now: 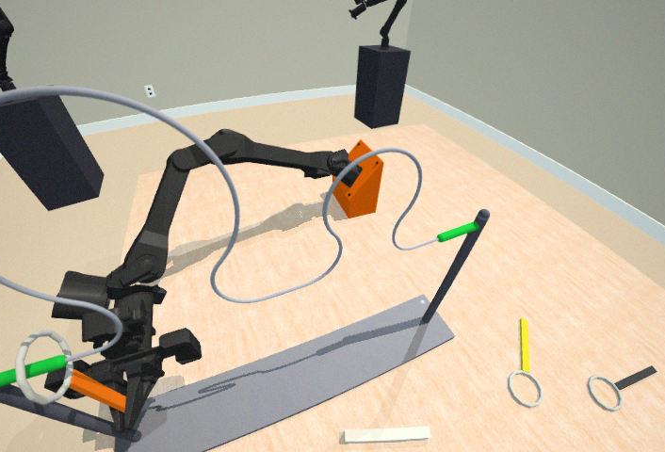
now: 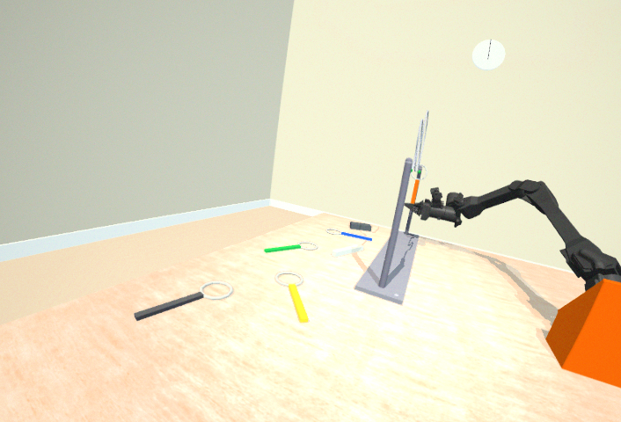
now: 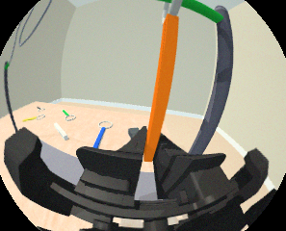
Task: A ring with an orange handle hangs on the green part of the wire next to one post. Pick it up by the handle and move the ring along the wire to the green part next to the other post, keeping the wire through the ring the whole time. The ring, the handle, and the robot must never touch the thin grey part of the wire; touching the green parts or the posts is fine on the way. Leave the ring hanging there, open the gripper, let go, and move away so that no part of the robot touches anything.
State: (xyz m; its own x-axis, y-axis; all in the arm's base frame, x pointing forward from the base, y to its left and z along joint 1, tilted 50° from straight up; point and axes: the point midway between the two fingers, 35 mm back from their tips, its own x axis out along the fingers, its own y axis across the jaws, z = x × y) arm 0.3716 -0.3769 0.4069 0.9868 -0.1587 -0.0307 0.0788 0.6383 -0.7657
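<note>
My gripper tip is now 90 mm below the orange-handled ring and 30 mm past it. Also, from my gripper tip: yellow-handled ring: 610 mm to the left, 190 mm ahead, 140 mm below; then white bar: 310 mm to the left, 140 mm below, 140 mm ahead; then dark-handled ring: 750 mm to the left, 320 mm ahead, 140 mm below.
</note>
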